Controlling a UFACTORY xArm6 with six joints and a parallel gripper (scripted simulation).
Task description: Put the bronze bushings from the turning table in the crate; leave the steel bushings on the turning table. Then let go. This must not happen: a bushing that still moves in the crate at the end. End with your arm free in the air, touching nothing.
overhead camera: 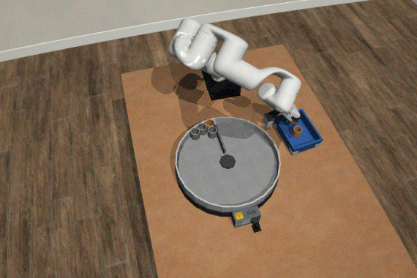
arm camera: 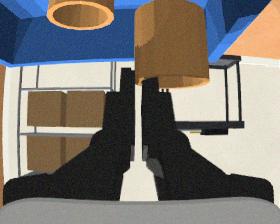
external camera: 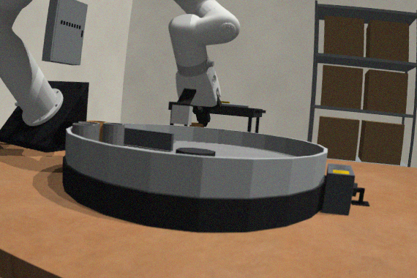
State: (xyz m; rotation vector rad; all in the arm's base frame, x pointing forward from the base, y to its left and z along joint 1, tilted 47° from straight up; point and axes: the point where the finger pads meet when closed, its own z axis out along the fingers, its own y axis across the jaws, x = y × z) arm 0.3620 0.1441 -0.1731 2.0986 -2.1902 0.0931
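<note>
My hand is 30 mm short of the blue crate, 10 mm to the right of it and 70 mm above it. From my hand the other things lie so: turning table 130 mm ahead, 350 mm to the right, 50 mm below.
</note>
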